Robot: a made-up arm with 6 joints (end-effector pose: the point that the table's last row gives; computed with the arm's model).
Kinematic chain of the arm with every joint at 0, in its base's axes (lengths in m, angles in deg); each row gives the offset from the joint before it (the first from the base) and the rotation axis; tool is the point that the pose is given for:
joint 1: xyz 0 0 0.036 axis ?
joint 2: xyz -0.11 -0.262 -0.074 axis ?
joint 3: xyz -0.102 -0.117 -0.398 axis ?
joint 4: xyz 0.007 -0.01 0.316 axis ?
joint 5: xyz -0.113 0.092 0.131 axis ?
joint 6: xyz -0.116 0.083 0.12 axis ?
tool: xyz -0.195 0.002 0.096
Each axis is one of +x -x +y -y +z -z.
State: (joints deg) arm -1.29 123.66 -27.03 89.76 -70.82 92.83
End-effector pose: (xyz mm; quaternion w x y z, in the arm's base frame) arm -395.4 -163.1 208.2 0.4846 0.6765 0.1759 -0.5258
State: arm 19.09 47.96 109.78 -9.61 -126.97 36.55
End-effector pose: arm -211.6 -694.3 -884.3 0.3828 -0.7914 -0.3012 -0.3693
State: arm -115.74 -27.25 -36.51 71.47 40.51 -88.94
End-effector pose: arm 72.0 121.2 149.5 0.8521 -0.2861 0.2457 0.3628
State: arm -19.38 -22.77 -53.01 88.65 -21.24 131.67
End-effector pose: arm 218.8 89.1 -403.9 0.1045 0.6119 -0.0463 0.7827
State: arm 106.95 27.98 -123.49 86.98 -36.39 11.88
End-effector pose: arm -832.8 220.4 -258.4 0.3064 -0.8565 0.3403 -0.2381
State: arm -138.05 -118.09 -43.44 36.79 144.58 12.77
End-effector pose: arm -297.1 19.7 -272.7 0.0220 0.9917 -0.0992 -0.0789
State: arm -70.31 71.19 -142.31 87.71 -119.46 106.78
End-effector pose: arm 311.5 113.5 510.5 0.3632 -0.9225 0.1280 0.0268
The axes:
joint 1: +y
joint 2: -y
joint 3: +x
joint 4: +y
joint 5: -x
joint 6: -z

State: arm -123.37 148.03 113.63 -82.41 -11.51 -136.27
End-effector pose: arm -407.0 -622.1 408.0 0.9732 -0.0056 -0.1316 0.1883
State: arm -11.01 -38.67 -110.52 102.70 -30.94 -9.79
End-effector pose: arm -97.1 226.1 -779.5 0.4558 -0.5311 0.4118 -0.5835
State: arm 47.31 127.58 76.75 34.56 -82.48 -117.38
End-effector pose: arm 270.1 -852.8 -176.3 0.3398 -0.4771 0.5615 -0.5845
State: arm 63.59 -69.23 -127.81 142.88 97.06 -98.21
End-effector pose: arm -840.5 -357.2 506.4 0.7080 0.0355 -0.4297 0.5593
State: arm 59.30 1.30 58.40 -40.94 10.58 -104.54
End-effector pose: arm -484.8 -771.0 419.2 0.8265 0.2735 -0.0869 0.4843
